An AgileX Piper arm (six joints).
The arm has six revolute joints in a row. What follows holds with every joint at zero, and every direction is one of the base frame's.
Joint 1 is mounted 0.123 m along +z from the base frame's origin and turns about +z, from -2.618 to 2.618 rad.
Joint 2 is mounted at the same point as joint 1 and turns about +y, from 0 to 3.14 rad.
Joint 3 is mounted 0.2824 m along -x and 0.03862 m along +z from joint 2 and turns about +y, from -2.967 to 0 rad.
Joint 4 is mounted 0.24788 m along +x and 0.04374 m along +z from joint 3 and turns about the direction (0.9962, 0, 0.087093), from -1.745 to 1.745 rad.
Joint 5 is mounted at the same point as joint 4 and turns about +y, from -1.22 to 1.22 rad.
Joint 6 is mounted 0.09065 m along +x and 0.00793 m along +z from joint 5 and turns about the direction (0.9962, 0, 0.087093), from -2.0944 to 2.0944 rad.
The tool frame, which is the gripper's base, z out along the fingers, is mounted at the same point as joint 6; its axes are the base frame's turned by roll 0, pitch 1.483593 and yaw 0 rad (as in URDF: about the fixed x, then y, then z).
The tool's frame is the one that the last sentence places.
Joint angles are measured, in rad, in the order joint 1, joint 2, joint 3, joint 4, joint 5, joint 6. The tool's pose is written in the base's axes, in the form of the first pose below.
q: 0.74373 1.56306 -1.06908 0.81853 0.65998 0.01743
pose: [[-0.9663 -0.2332 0.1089 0.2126], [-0.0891 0.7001 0.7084 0.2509], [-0.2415 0.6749 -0.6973 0.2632], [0 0 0 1]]
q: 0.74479 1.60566 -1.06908 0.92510 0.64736 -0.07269
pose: [[-0.9708 -0.2239 0.0859 0.2165], [-0.0902 0.6728 0.7343 0.2592], [-0.2222 0.7051 -0.6734 0.2535], [0 0 0 1]]
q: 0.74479 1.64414 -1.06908 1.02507 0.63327 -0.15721
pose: [[-0.9743 -0.2124 0.0748 0.2208], [-0.0832 0.6482 0.7570 0.2661], [-0.2093 0.7313 -0.6492 0.2446], [0 0 0 1]]
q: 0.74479 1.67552 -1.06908 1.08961 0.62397 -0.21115
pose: [[-0.9775 -0.1996 0.0683 0.2242], [-0.0763 0.6366 0.7674 0.2708], [-0.1967 0.7449 -0.6375 0.2365], [0 0 0 1]]
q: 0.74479 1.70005 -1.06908 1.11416 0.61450 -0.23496
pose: [[-0.9794 -0.1907 0.0666 0.2271], [-0.0725 0.6396 0.7653 0.2734], [-0.1886 0.7446 -0.6403 0.2289], [0 0 0 1]]
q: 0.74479 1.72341 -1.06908 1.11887 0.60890 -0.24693
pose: [[-0.9806 -0.1860 0.0613 0.2294], [-0.0760 0.6498 0.7563 0.2752], [-0.1805 0.7370 -0.6513 0.2208], [0 0 0 1]]
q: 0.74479 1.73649 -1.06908 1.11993 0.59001 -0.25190
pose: [[-0.9804 -0.1827 0.0738 0.2320], [-0.0664 0.6591 0.7491 0.2759], [-0.1855 0.7296 -0.6583 0.2162], [0 0 0 1]]
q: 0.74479 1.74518 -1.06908 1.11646 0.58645 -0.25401
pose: [[-0.9804 -0.1828 0.0730 0.2329], [-0.0686 0.6651 0.7436 0.2763], [-0.1844 0.7241 -0.6646 0.2129], [0 0 0 1]]
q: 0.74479 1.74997 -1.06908 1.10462 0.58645 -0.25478
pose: [[-0.9792 -0.1902 0.0702 0.2332], [-0.0775 0.6713 0.7371 0.2762], [-0.1873 0.7164 -0.6721 0.2108], [0 0 0 1]]
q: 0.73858 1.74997 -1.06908 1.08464 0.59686 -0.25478
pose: [[-0.9774 -0.2017 0.0638 0.2339], [-0.0921 0.6771 0.7301 0.2741], [-0.1904 0.7077 -0.6804 0.2100], [0 0 0 1]]
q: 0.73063 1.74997 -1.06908 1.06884 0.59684 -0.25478
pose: [[-0.9756 -0.2085 0.0691 0.2360], [-0.0948 0.6838 0.7235 0.2717], [-0.1981 0.6993 -0.6868 0.2094], [0 0 0 1]]
